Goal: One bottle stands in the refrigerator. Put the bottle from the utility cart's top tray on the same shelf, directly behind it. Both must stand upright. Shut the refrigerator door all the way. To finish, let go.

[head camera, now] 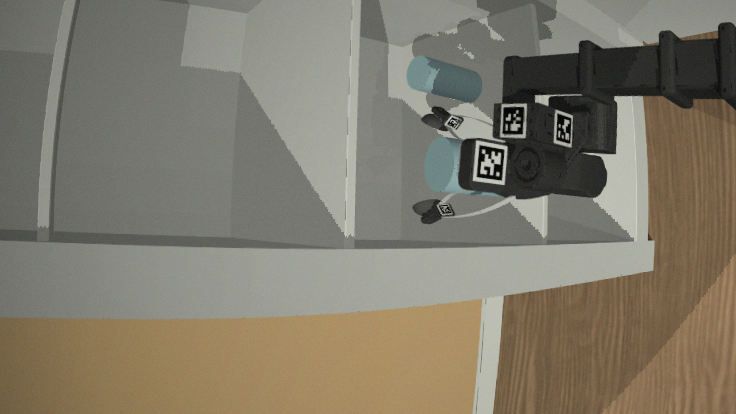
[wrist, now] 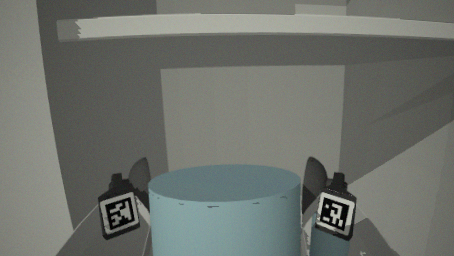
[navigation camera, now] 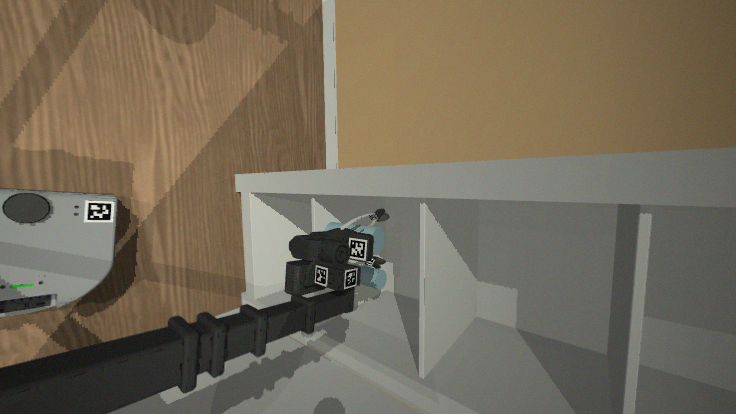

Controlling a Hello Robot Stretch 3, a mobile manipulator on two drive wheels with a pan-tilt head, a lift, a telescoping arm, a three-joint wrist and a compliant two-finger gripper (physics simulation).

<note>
In view: my gripper (head camera: 423,164) and a refrigerator (head camera: 166,166).
My gripper also shows in the wrist view (wrist: 227,177) and in the navigation camera view (navigation camera: 383,238). The refrigerator is seen too in the wrist view (wrist: 94,94).
</note>
